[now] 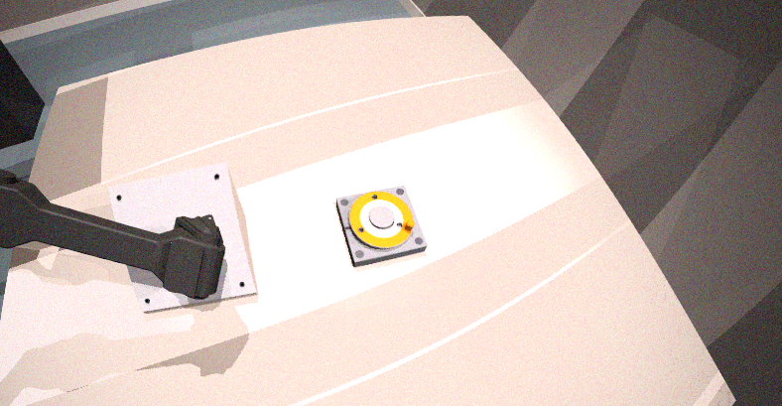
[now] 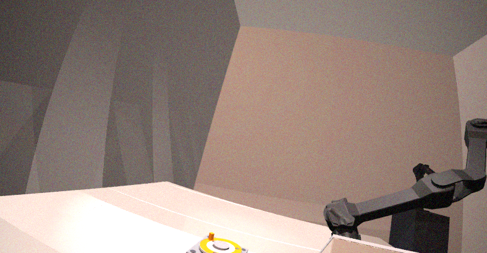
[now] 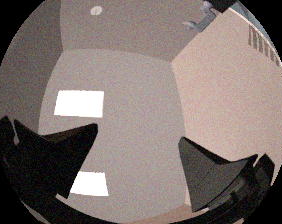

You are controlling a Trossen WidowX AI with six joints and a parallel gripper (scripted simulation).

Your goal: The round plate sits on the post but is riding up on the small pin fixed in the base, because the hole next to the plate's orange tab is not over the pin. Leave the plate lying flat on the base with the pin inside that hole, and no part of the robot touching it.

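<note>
Right now my gripper tip is 80 cm short of the round plate, 61 cm above it and 10 cm to the left of it. Also, from my gripper tip: base (78 cm ahead, 62 cm below, 9 cm to the right).
</note>
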